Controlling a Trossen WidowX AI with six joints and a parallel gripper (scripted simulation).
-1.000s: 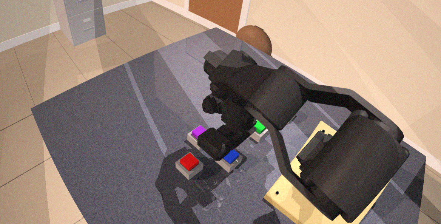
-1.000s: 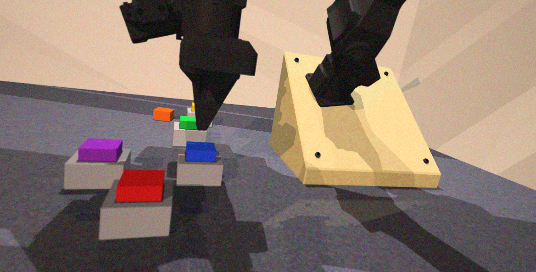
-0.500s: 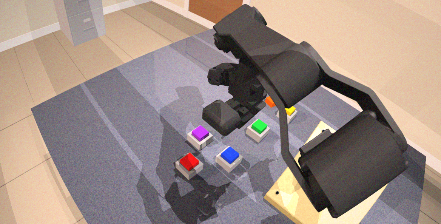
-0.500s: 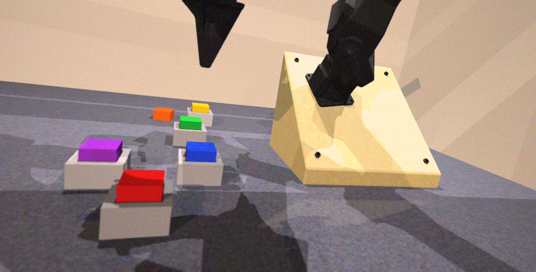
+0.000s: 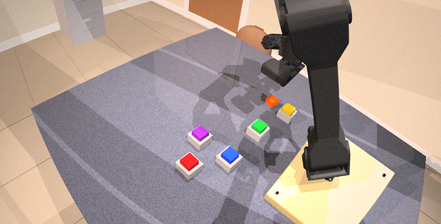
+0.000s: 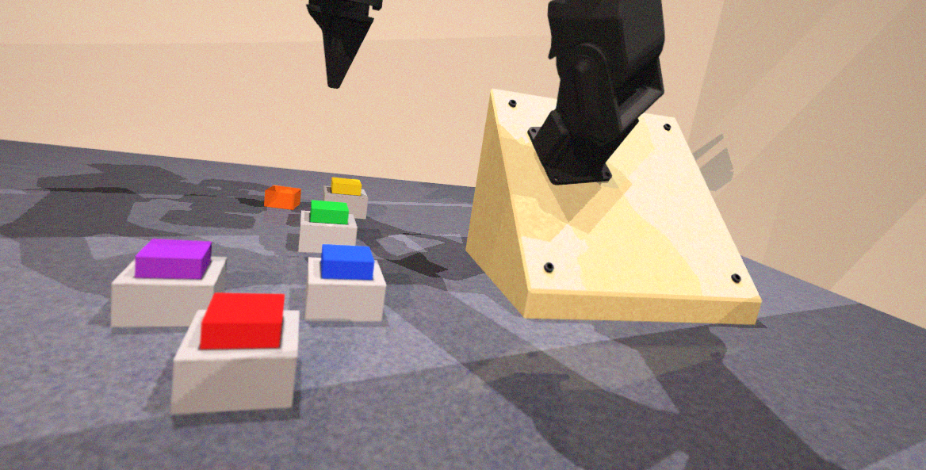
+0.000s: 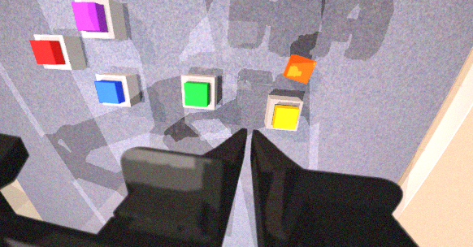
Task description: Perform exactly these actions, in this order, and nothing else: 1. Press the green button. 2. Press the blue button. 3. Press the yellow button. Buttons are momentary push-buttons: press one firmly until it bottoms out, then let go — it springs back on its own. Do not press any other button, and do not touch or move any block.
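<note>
My gripper tip is now 11 cm above the yellow button, 5 cm to the left of it and 3 cm past it. Round my gripper tip: green button 11 cm below, 7 cm to the left, 1 cm ahead; blue button 20 cm to the left, 11 cm below, 2 cm ahead; orange block 13 cm below, 8 cm to the right, 3 cm ahead.
</note>
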